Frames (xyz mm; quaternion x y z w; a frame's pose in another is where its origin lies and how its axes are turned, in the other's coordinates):
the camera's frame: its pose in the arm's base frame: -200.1 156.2 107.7 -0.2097 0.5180 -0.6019 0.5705
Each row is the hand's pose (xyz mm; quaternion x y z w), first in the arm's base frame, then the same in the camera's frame.
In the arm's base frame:
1: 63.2 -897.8 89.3 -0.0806 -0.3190 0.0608 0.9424
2: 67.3 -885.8 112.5 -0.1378 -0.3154 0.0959 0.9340
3: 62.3 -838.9 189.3 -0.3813 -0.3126 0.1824 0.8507
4: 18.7 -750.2 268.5 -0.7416 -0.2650 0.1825 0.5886
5: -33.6 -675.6 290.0 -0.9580 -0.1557 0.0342 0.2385
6: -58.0 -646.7 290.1 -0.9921 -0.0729 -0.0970 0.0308
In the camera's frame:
1: 890.3 -58.2 620.2 0.3121 -0.7314 0.4932 0.3527
2: 870.5 -74.0 627.8 0.2574 -0.7668 0.4793 0.3406
3: 803.4 -133.8 634.3 0.0545 -0.8867 0.3530 0.2936
4: 707.8 -206.0 593.2 -0.2347 -0.9407 0.0187 0.2442
5: 646.7 -235.1 528.5 -0.4205 -0.7961 -0.3658 0.2357
6: 626.9 -241.2 496.9 -0.4654 -0.6344 -0.5660 0.2462

